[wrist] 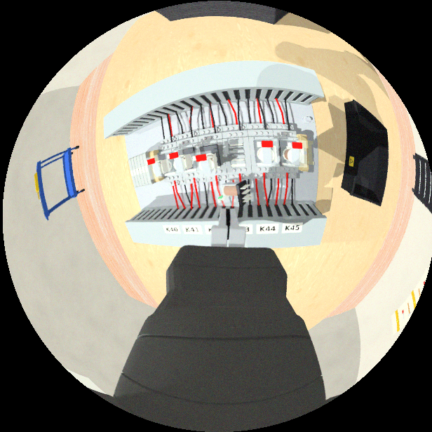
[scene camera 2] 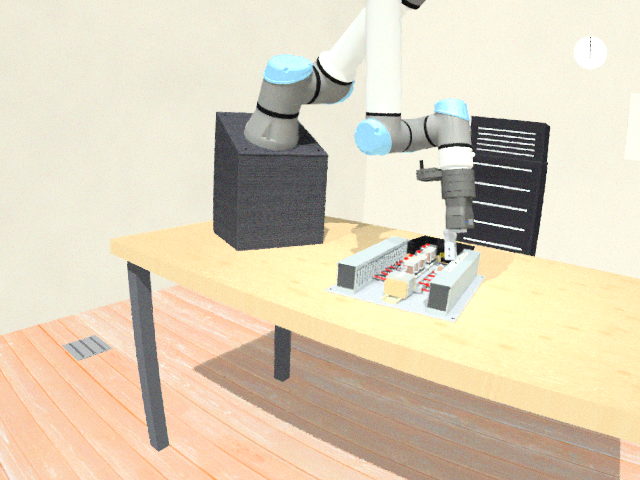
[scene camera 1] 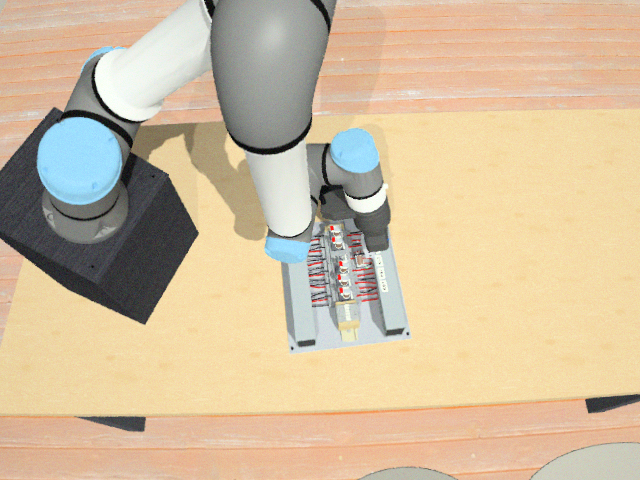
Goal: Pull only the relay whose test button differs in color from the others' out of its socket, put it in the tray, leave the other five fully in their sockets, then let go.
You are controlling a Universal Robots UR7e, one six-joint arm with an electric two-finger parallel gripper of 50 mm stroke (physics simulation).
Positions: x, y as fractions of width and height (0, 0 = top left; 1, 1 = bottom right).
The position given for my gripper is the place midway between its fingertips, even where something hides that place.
Note:
In view: my gripper (scene camera 1: 0.58, 0.53), a relay (wrist: 0.53, 0.45) and a panel (wrist: 0.70, 0.43).
My gripper also shows in the wrist view (wrist: 0.53, 0.50).

